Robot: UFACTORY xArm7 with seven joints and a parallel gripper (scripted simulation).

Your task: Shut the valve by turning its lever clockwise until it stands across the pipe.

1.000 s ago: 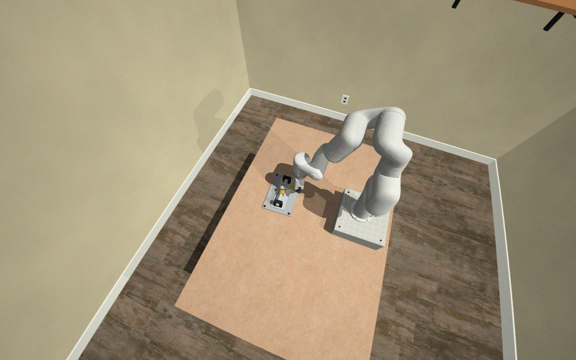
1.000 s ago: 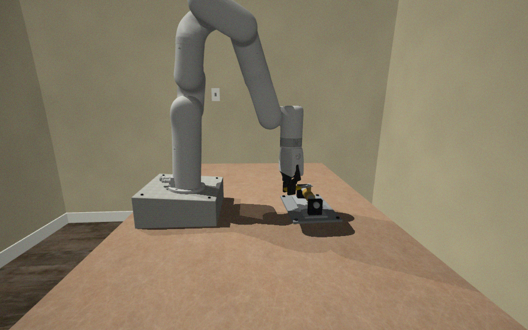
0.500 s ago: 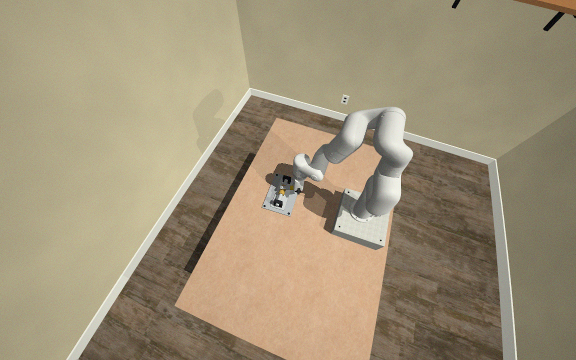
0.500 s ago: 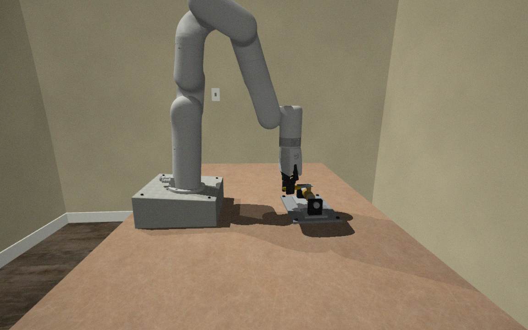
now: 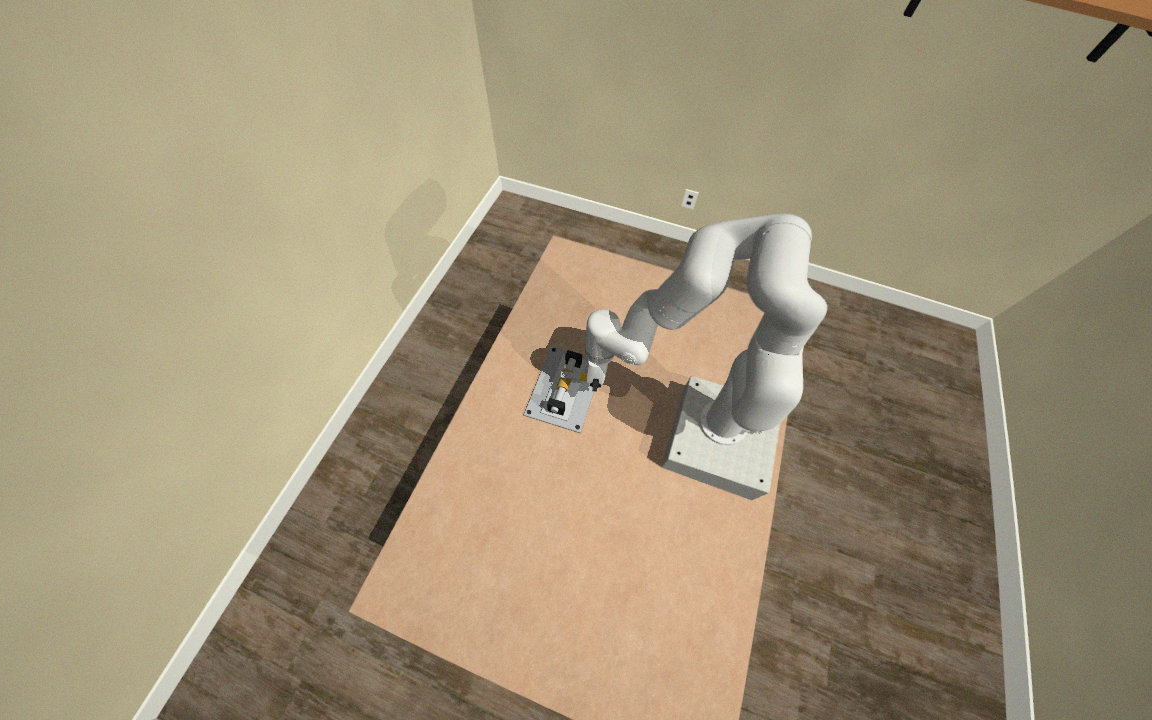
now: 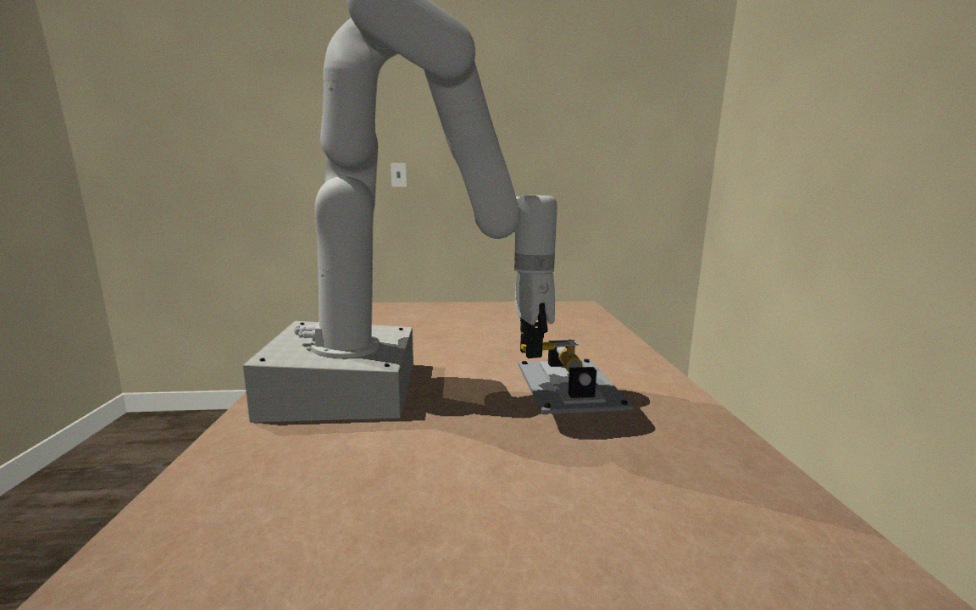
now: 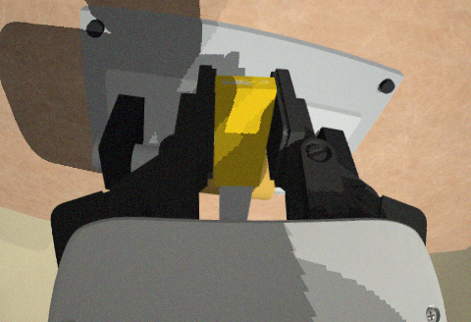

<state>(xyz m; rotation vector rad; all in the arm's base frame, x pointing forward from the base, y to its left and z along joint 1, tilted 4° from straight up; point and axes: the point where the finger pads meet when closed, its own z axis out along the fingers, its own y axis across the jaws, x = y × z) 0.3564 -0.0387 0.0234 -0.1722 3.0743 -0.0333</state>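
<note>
The yellow lever is 50 mm ahead of my hand and 10 mm to the left of it. From my hand the other things lie so: grey baseplate: 90 mm ahead, 10 mm to the left, 90 mm below.
</note>
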